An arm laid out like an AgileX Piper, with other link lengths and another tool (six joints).
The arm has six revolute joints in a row. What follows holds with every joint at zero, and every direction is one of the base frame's.
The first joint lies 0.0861 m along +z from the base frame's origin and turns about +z.
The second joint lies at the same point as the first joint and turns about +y.
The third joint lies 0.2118 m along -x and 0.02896 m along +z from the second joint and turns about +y.
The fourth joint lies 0.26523 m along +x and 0.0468 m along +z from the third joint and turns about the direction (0.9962, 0, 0.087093).
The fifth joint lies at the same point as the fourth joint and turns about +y.
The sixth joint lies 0.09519 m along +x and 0.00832 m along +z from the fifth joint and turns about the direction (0.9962, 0, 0.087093).
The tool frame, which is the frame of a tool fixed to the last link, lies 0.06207 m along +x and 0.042 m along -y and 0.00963 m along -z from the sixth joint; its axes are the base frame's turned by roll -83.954, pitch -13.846 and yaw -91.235 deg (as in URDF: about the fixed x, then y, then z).
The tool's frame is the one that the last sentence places.
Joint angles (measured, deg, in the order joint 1, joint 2, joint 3, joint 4, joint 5, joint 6), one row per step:
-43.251, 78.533, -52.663, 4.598, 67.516, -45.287
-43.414, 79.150, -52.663, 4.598, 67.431, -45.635
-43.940, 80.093, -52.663, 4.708, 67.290, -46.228
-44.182, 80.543, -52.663, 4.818, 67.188, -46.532
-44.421, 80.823, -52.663, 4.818, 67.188, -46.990
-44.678, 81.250, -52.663, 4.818, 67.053, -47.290
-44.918, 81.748, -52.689, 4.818, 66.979, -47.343
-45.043, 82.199, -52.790, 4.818, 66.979, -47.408
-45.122, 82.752, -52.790, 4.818, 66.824, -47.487
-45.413, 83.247, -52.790, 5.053, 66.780, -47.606
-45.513, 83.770, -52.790, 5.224, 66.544, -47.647
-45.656, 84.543, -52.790, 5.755, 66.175, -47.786
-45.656, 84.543, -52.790, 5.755, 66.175, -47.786
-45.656, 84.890, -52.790, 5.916, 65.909, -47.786
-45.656, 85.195, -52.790, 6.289, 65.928, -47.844
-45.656, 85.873, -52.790, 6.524, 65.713, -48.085
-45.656, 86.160, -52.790, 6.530, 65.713, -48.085
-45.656, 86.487, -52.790, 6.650, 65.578, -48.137
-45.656, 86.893, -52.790, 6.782, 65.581, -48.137
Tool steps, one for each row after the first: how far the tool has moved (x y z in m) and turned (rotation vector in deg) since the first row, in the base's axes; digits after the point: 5 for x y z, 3 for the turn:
-0.00033, -0.00060, -0.00284, 0.340, 0.376, 0.178
-0.00163, -0.00215, -0.00724, 0.929, 0.861, 0.192
-0.00207, -0.00281, -0.00936, 1.225, 1.027, 0.203
-0.00270, -0.00355, -0.01066, 1.395, 1.203, 0.421
-0.00333, -0.00451, -0.01262, 1.583, 1.396, 0.452
-0.00415, -0.00527, -0.01481, 1.863, 1.673, 0.259
-0.00445, -0.00578, -0.01645, 2.109, 1.915, 0.198
-0.00464, -0.00610, -0.01901, 2.385, 2.194, 0.185
-0.00541, -0.00641, -0.02144, 2.856, 2.345, -0.085
-0.00532, -0.00661, -0.02391, 3.164, 2.437, -0.233
-0.00465, -0.00643, -0.02769, 3.778, 2.373, -0.491
-0.00465, -0.00643, -0.02769, 3.778, 2.373, -0.491
-0.00411, -0.00648, -0.02934, 3.930, 2.334, -0.584
-0.00370, -0.00559, -0.03093, 4.395, 2.315, -0.685
-0.00319, -0.00524, -0.03417, 4.854, 2.479, -0.573
-0.00337, -0.00504, -0.03553, 5.062, 2.676, -0.580
-0.00312, -0.00489, -0.03710, 5.267, 2.735, -0.597
-0.00320, -0.00435, -0.03906, 5.641, 2.937, -0.661

